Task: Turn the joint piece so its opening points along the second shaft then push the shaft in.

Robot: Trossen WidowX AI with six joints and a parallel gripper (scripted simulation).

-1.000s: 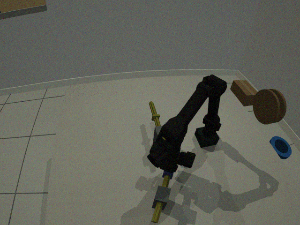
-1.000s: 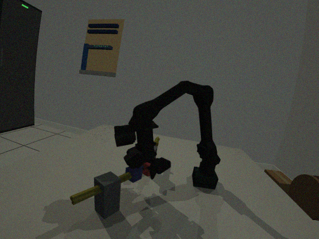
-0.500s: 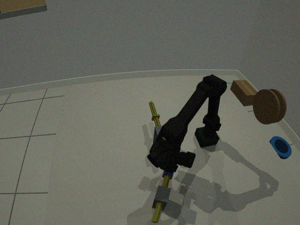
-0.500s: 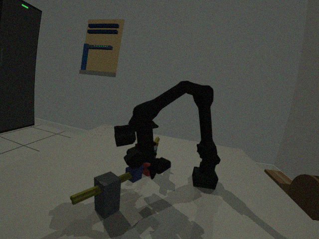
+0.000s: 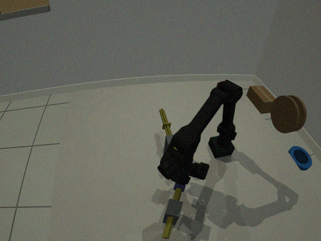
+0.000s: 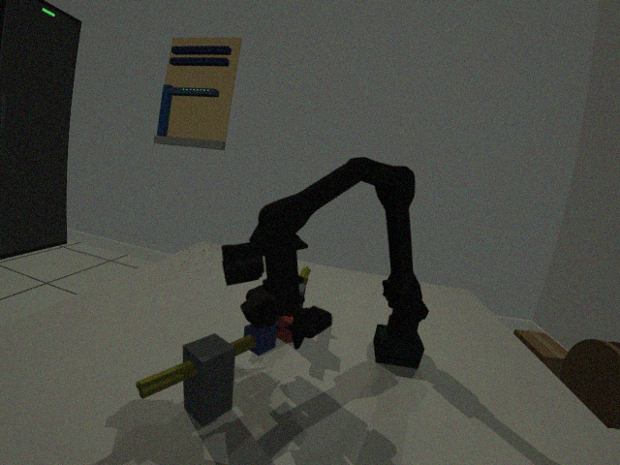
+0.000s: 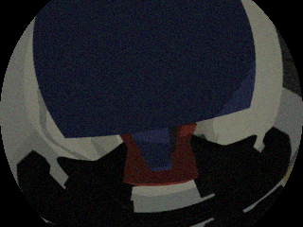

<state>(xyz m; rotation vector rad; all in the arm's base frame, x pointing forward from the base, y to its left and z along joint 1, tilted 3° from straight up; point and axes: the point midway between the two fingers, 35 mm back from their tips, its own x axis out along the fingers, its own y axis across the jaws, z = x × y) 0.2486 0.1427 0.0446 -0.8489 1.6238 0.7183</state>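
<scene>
Now: the red joint piece 4 cm above my gripper tip, 1 cm to the left of it and 1 cm ahead of it.
</scene>
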